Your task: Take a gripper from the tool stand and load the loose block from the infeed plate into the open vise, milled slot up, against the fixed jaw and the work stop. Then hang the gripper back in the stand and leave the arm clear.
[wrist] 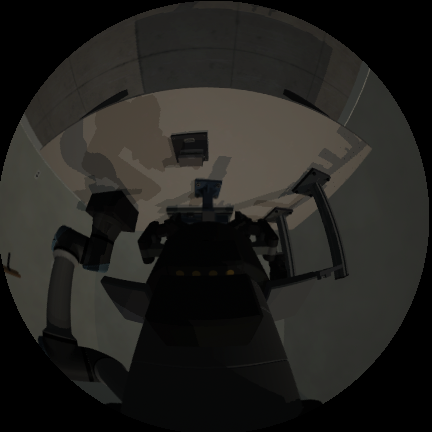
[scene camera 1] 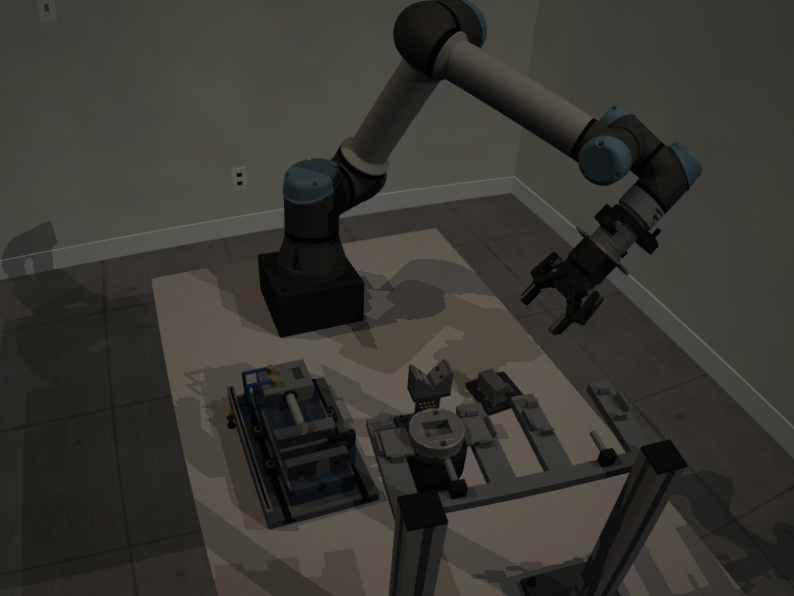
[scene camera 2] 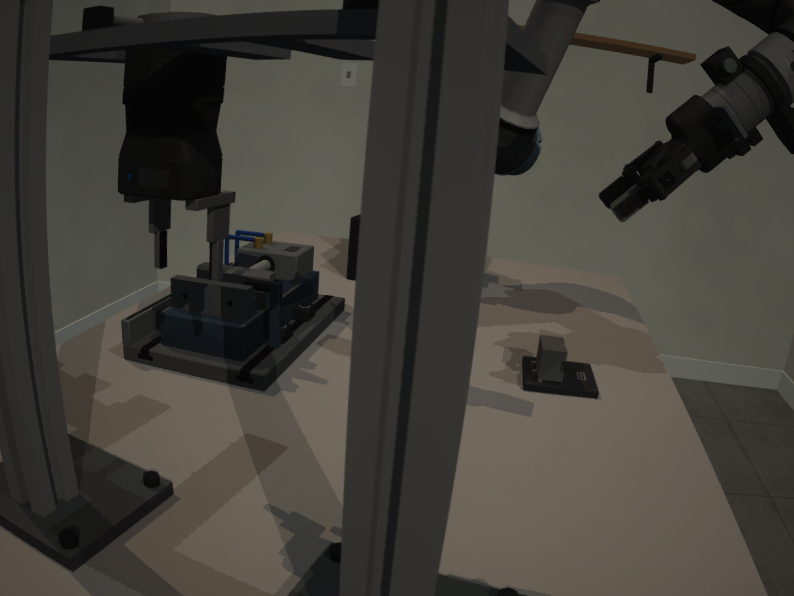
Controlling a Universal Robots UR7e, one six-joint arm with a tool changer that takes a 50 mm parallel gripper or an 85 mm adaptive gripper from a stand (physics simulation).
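Places are measured from the arm's base along level axes (x left, y ahead, z down), in centimetres.
Where they show: hand, tool point: (scene camera 1: pixel 607 243); arm's base, link origin: (wrist: pixel 107 221) (scene camera 1: pixel 311 266).
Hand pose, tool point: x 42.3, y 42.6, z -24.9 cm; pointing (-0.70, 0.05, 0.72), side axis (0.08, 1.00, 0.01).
Things, the pixels of their top centre, and the offset from my tool point. "*": a spot on its surface instead.
- grey block, top centre: (scene camera 2: pixel 553 342) (scene camera 1: pixel 493 379) (wrist: pixel 190 162) dx -16.2, dy -3.2, dz +30.0 cm
- dark infeed plate, top centre: (scene camera 2: pixel 559 373) (scene camera 1: pixel 496 391) (wrist: pixel 190 148) dx -14.7, dy -3.6, dz +34.0 cm
- vise, top centre: (scene camera 2: pixel 244 259) (scene camera 1: pixel 295 411) (wrist: pixel 199 235) dx -55.1, dy -0.3, dz +24.9 cm
- blue foot, surface spot: (wrist: pixel 207 187) * dx -29.5, dy +2.0, dz +32.7 cm
My gripper (scene camera 1: pixel 542 314) (scene camera 2: pixel 613 206) (wrist: pixel 206 218), the adaptive one with black linked fingers, is on the arm, tilted, fingers spread and empty. It is high beyond the table's right side in scene camera 1, well away from the block. The grey block (scene camera 1: pixel 492 386) (scene camera 2: pixel 552 357) (wrist: pixel 191 161) sits on the dark infeed plate (scene camera 1: pixel 475 385) (scene camera 2: pixel 580 386) (wrist: pixel 175 142); its slot cannot be made out. The vise (scene camera 1: pixel 318 456) (scene camera 2: pixel 211 300) stands open at the left, no block visible between its jaws. The tool stand (scene camera 1: pixel 540 485) (scene camera 2: pixel 426 320) (wrist: pixel 330 225) holds the parallel gripper (scene camera 1: pixel 438 467) (scene camera 2: pixel 169 160).
A V-shaped rest (scene camera 1: pixel 429 383) on a blue foot (wrist: pixel 207 187) stands between vise and infeed plate. The stand's rail and tall posts (scene camera 1: pixel 420 545) (scene camera 2: pixel 25 256) rise at the front. The arm's black base (scene camera 1: pixel 312 300) is at the back. A wall shelf (scene camera 2: pixel 631 48) is behind.
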